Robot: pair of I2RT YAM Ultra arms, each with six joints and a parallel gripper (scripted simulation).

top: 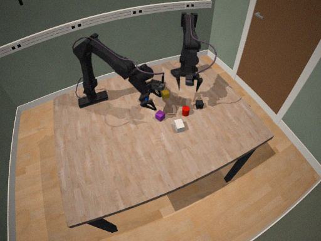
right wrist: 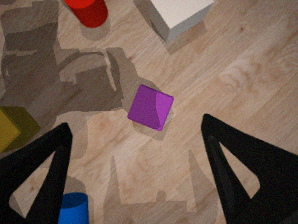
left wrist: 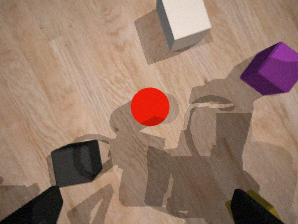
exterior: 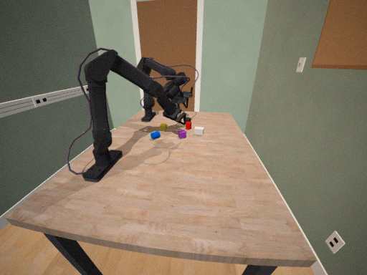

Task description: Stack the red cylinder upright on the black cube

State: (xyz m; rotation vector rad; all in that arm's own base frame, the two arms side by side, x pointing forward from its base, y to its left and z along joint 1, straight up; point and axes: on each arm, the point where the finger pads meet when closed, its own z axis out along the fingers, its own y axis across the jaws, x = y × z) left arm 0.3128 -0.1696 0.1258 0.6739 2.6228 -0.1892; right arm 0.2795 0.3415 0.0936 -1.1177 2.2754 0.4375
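Right now the red cylinder is 4 cm ahead of my left hand, 3 cm to the right of it and 12 cm below it. From my left hand the other things lie so: white cube: 12 cm ahead, 11 cm to the right, 12 cm below; black cube: 3 cm ahead, 8 cm to the left, 12 cm below; yellow cube: 13 cm behind, 7 cm to the right, 12 cm below.
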